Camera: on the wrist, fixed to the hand. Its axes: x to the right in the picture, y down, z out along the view.
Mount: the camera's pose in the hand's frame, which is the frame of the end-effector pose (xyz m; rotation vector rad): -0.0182 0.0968 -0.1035 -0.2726 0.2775 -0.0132
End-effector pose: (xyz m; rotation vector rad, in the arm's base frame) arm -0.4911 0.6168 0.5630 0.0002 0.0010 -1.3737
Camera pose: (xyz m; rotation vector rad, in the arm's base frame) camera -0.3998 0.6537 0.4595 -0.0376 0.4210 -1.3682
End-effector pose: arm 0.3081 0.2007 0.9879 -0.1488 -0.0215 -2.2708
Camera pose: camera 0.3830 0.1450 0.8797 0.0250 0.4346 -2.2800
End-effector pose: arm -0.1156 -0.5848 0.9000 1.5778 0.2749 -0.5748
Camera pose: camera -0.0620 -0.4900 0.9925 1.3885 0.5499 -0.3112
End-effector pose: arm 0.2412 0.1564 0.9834 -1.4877 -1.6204 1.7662
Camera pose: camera 0.3720 0.1678 0.9270 -1.7458 -1.7674 1.2990
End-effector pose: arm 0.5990 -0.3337 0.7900 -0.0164 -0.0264 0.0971
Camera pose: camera 0.5743 -0.2407 0.6844 -0.3017 0.2378 0.0768
